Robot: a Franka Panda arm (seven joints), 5 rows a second.
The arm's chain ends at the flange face. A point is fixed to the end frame.
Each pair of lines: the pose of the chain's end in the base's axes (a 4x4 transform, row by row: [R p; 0 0 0 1], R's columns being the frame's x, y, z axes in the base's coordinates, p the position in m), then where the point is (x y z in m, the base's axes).
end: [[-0.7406, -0.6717, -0.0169, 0.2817], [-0.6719, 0.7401, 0.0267, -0.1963], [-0.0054, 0.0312, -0.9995, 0.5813], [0, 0, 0, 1]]
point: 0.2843 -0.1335 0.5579
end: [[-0.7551, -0.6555, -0.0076, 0.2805], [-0.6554, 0.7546, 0.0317, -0.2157], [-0.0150, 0.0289, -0.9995, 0.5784], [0, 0, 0, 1]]
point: 0.2847 -0.1529 0.5553
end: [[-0.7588, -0.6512, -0.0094, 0.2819], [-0.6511, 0.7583, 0.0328, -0.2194], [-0.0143, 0.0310, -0.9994, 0.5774], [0, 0, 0, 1]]
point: 0.2864 -0.1566 0.5544
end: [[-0.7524, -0.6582, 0.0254, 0.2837], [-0.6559, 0.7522, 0.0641, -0.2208], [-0.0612, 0.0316, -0.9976, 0.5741], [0, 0, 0, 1]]
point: 0.2885 -0.1572 0.5532
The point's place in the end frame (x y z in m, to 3 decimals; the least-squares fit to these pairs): -0.044 0.044 0.025
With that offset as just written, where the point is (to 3 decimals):
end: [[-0.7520, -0.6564, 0.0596, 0.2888], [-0.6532, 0.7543, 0.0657, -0.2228], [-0.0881, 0.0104, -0.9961, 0.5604], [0, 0, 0, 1]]
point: 0.294 -0.159 0.540
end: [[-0.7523, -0.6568, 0.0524, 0.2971], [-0.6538, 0.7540, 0.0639, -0.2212], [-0.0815, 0.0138, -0.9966, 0.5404], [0, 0, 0, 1]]
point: 0.303 -0.158 0.520
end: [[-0.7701, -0.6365, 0.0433, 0.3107], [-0.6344, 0.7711, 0.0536, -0.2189], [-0.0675, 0.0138, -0.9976, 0.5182], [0, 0, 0, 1]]
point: 0.318 -0.156 0.497
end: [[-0.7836, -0.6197, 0.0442, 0.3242], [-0.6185, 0.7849, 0.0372, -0.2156], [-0.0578, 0.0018, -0.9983, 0.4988], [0, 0, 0, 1]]
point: 0.333 -0.153 0.476
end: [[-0.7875, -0.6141, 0.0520, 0.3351], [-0.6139, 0.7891, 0.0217, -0.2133], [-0.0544, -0.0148, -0.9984, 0.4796], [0, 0, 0, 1]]
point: 0.344 -0.151 0.456
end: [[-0.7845, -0.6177, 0.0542, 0.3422], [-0.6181, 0.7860, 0.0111, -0.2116], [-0.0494, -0.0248, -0.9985, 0.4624], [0, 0, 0, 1]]
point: 0.351 -0.150 0.439
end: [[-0.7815, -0.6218, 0.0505, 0.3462], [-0.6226, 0.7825, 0.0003, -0.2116], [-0.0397, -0.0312, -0.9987, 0.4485], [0, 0, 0, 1]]
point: 0.354 -0.150 0.424
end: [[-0.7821, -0.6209, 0.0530, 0.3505], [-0.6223, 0.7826, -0.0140, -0.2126], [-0.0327, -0.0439, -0.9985, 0.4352], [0, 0, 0, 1]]
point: 0.359 -0.151 0.410
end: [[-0.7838, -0.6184, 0.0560, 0.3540], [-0.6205, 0.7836, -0.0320, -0.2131], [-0.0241, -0.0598, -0.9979, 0.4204], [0, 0, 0, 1]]
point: 0.363 -0.152 0.394
